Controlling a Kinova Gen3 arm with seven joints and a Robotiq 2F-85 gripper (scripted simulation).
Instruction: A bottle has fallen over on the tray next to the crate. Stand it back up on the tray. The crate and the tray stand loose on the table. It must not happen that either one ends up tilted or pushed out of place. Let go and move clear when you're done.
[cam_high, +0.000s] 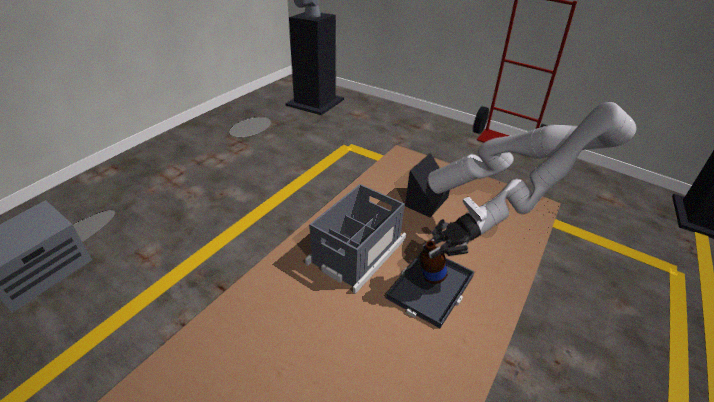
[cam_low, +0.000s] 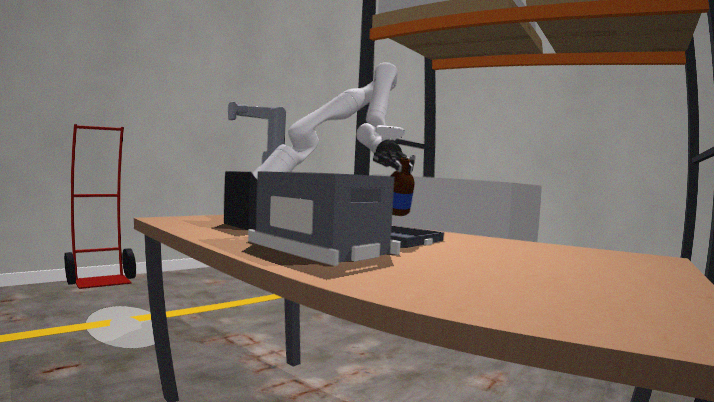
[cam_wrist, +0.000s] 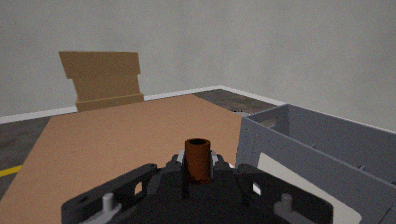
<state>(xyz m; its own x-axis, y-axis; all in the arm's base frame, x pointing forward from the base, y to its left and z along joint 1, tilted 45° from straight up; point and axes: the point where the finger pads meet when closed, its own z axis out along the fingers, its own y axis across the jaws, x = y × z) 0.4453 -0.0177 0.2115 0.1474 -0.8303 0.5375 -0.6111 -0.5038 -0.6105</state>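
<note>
My gripper is now 1 cm past the brown bottle, 1 cm to the right of it and 5 cm above it. Round my hand: grey crate (6 cm behind, 27 cm to the right, 12 cm below); then dark tray (4 cm behind, 2 cm to the left, 19 cm below).
</note>
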